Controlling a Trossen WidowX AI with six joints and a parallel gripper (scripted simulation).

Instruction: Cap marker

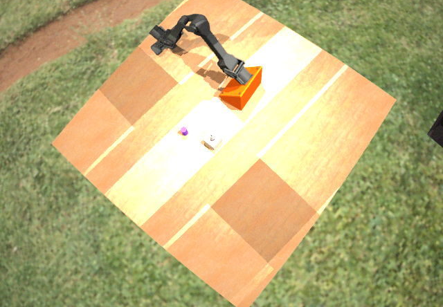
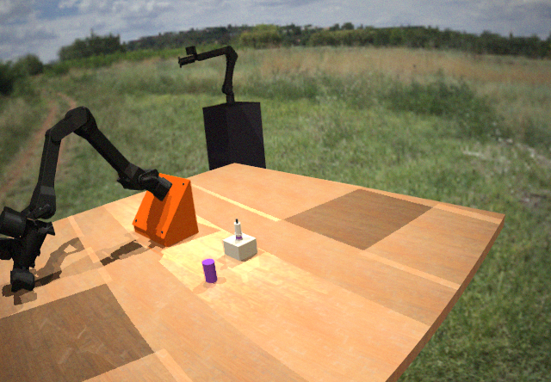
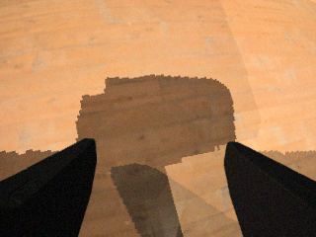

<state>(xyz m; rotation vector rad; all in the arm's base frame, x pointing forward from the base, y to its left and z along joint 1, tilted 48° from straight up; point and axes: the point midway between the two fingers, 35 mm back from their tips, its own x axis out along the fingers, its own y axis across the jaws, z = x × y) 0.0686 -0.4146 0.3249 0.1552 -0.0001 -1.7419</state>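
Now: gripper tip 320 mm short of the marker cap, 460 mm to the right of it and 10 mm below it. From my gripper tip the other things lie so: holder block: 260 mm ahead, 590 mm to the left, 10 mm above.
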